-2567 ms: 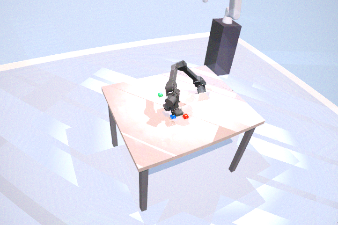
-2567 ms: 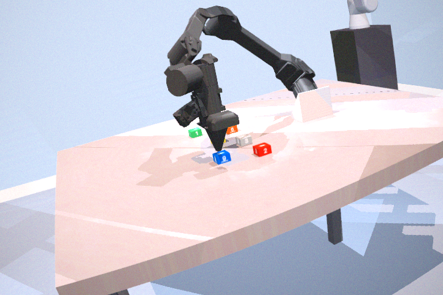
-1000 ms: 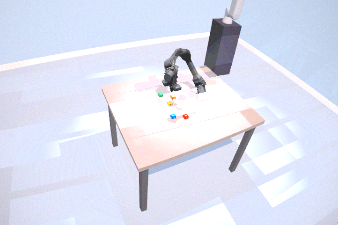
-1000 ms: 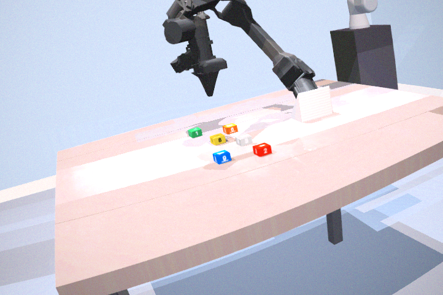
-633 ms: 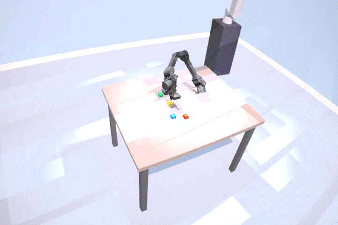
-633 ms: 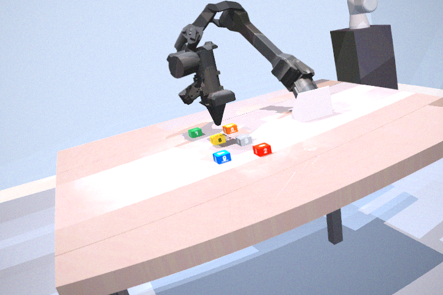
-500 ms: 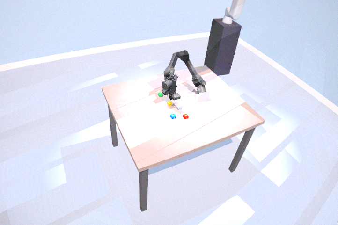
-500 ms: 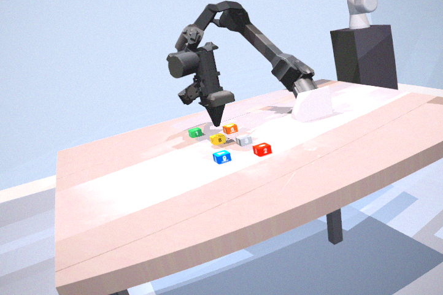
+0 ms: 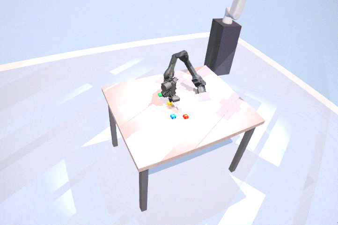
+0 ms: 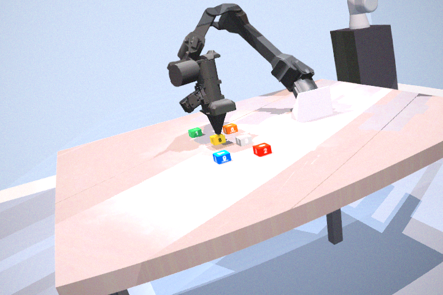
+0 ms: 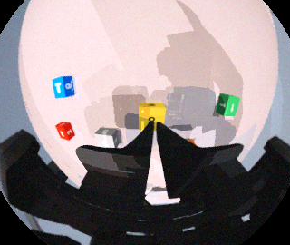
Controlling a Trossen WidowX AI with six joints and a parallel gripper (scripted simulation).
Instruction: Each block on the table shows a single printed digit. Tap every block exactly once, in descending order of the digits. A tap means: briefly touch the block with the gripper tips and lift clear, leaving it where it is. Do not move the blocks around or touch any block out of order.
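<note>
The yellow block is 10 mm ahead of my gripper tip and 10 mm below it. From my gripper tip the other things lie so: orange block: 50 mm behind, 70 mm to the right, 10 mm below; then grey block: 50 mm behind, 70 mm to the left, 10 mm below; then green block: 40 mm ahead, 120 mm to the right, 10 mm below.
</note>
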